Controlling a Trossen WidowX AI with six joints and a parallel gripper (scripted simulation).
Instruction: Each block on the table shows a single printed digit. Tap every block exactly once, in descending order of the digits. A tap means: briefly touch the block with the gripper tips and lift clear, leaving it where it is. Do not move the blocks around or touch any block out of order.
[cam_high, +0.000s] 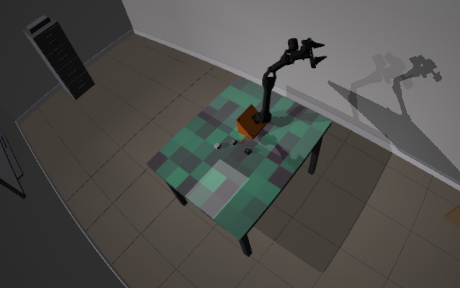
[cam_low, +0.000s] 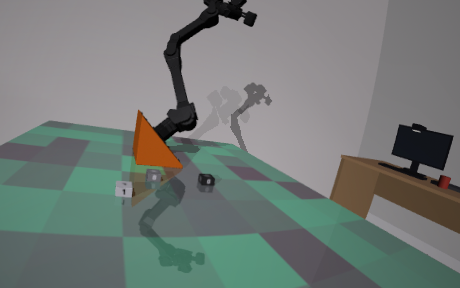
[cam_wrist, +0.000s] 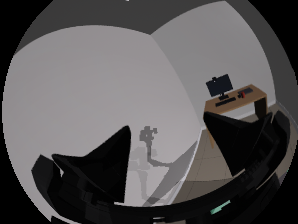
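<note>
Right now the grey block is 63 cm below my gripper tip, 55 cm ahead of it and 33 cm to the right of it. The rest, counted from my gripper tip: black block: 63 cm below, 54 cm ahead, 20 cm to the right; then white block: 65 cm ahead, 63 cm below, 39 cm to the right.
</note>
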